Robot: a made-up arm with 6 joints.
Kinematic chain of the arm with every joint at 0, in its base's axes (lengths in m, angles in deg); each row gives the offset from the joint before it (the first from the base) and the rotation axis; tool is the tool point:
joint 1: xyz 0 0 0.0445 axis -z
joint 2: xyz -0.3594 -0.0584 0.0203 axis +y
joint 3: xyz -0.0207 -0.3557 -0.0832 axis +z
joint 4: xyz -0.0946 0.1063 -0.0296 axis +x
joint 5: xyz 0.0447 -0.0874 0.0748 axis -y
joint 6: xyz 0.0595 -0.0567 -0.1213 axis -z
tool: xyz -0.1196 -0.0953 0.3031
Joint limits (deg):
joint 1: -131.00..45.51
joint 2: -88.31..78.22
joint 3: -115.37..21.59
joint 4: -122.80..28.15
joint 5: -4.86..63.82
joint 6: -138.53..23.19
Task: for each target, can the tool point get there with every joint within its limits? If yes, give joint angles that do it. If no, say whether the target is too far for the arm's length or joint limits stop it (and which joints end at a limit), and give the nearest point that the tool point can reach.
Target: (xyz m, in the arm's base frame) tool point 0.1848 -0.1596 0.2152
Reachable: yes | joints -35.86 -15.82 -77.43 -109.71 45.42 -89.31
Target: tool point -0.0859 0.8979 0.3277
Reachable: no: joint limits stop it (at a limit: joint 1, joint 4) | nearest point -0.3258 0.4338 0.2022 | short by 0.537 m
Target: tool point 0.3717 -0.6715 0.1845
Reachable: yes | joints -73.59 1.65 8.73 -1.60 19.58 9.40
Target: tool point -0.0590 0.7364 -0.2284
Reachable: no: joint limits stop it (at a limit: joint 1, joint 4) | nearest point -0.2813 0.3972 -0.1065 | short by 0.424 m
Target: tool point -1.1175 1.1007 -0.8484
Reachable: no: too far | nearest point -0.5408 0.3802 -0.1549 | short by 1.154 m
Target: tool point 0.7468 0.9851 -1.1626
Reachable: no: too far | nearest point 0.5714 0.2909 -0.3440 | short by 1.088 m
